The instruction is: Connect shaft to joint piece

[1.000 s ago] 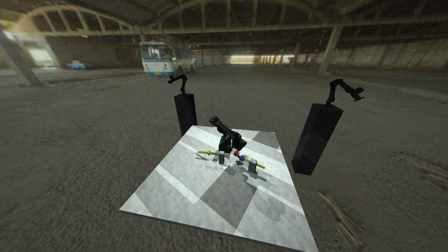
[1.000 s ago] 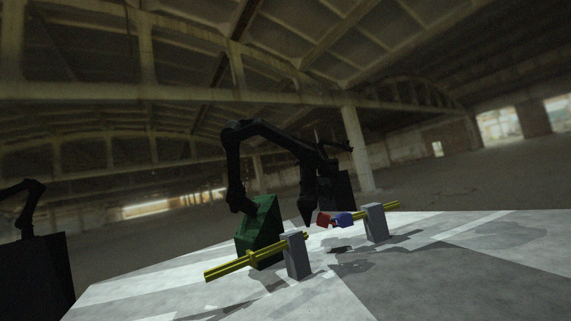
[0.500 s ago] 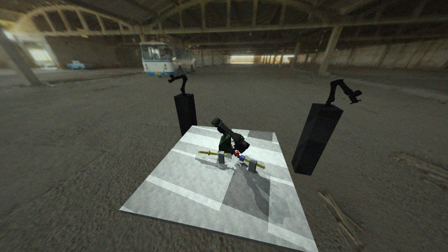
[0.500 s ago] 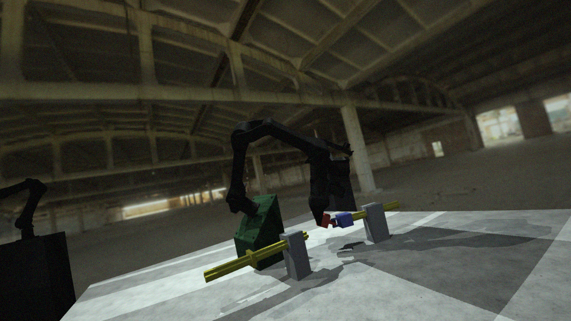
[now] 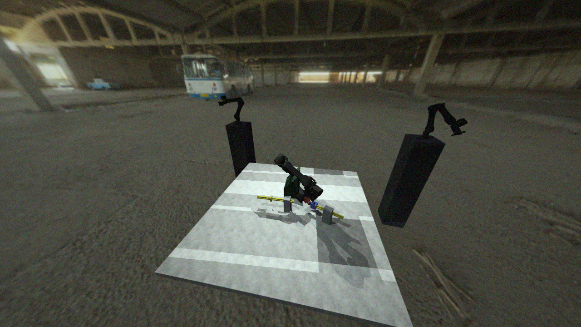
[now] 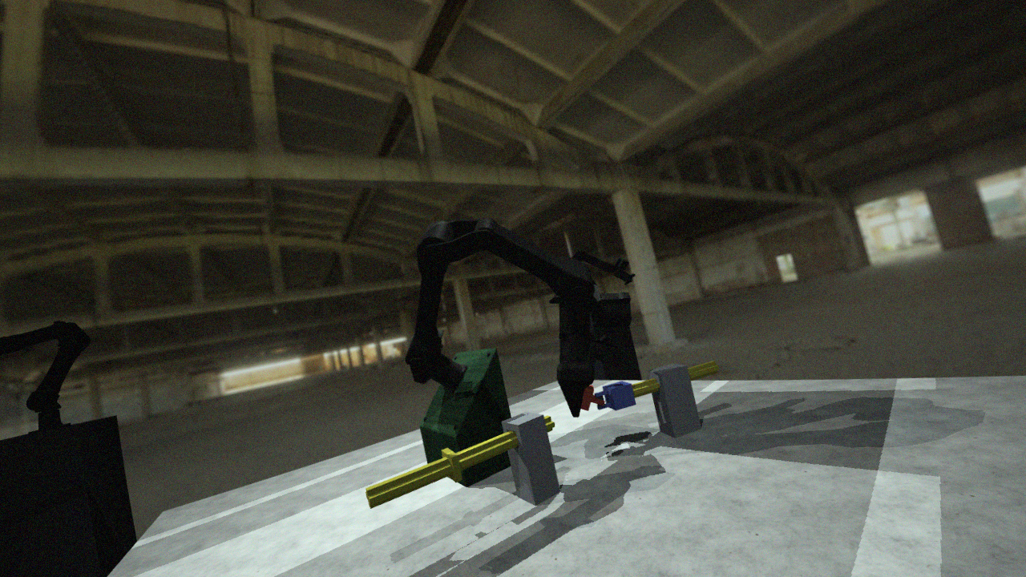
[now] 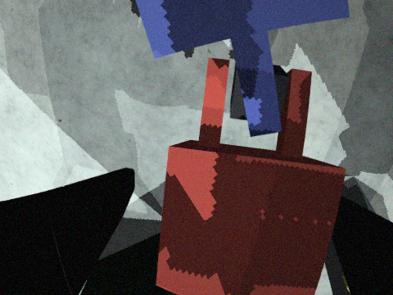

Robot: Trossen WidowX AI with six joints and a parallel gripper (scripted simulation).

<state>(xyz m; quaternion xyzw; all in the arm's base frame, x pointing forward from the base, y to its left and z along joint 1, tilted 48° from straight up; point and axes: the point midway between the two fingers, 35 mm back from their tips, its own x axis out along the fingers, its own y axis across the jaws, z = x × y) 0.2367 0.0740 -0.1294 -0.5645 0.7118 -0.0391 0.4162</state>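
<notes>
My gripper tip is 1 cm short of the red joint piece, 2 cm to the right of it and 2 cm below it.
</notes>
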